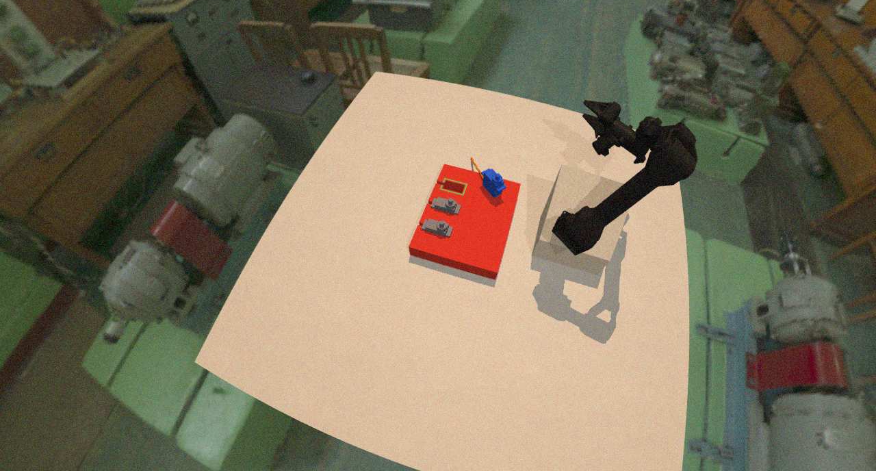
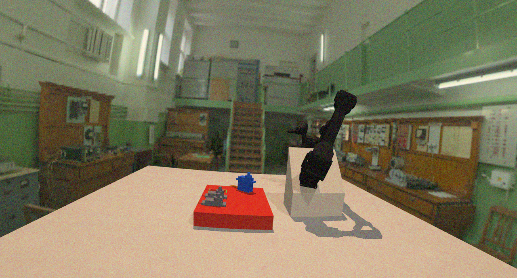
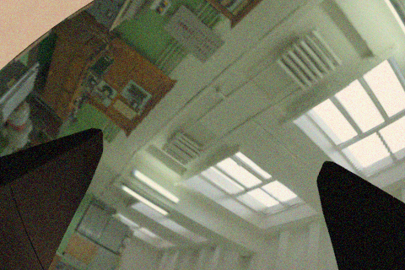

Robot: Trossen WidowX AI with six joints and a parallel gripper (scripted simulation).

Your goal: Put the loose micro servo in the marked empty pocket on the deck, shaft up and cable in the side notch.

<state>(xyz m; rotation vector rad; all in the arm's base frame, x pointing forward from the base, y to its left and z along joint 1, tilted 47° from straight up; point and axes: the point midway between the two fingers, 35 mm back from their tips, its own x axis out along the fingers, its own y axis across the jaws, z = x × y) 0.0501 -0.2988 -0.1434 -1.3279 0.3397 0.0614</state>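
Now: the red deck 160 mm ahead of my gripper tip, 340 mm to the left of it and 230 mm below it.
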